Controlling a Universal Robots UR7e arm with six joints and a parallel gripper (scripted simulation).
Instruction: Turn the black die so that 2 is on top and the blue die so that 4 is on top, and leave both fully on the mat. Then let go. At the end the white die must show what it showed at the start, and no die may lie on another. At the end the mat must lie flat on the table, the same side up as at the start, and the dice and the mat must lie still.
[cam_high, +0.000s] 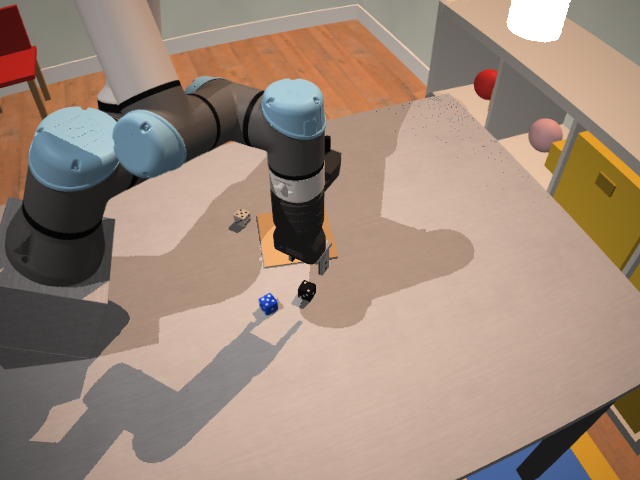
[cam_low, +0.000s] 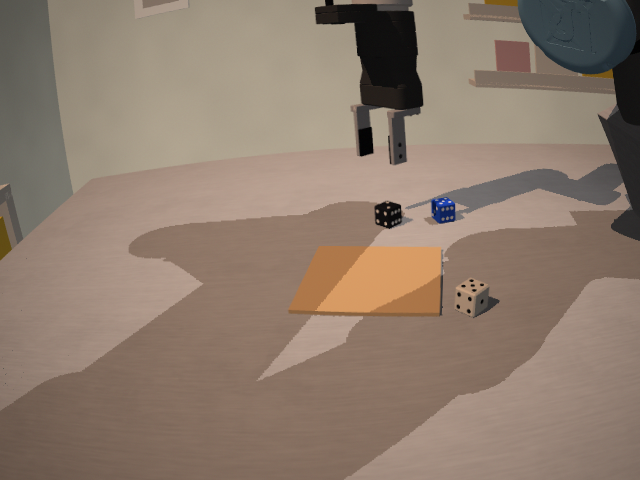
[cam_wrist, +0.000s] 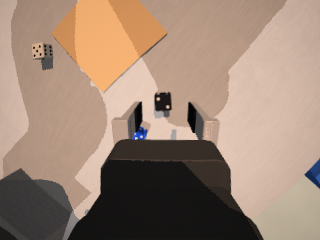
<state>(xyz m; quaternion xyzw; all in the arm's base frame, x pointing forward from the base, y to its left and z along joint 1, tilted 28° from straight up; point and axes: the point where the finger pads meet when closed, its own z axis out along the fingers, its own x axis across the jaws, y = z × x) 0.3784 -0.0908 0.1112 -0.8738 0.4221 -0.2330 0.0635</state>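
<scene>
Now: hand 90 mm above the black die. The rest, counted from my hand: white die (60 mm behind, 220 mm to the left, 90 mm below); then blue die (80 mm behind, 90 mm below); then orange mat (30 mm ahead, 140 mm to the left, 100 mm below).
</scene>
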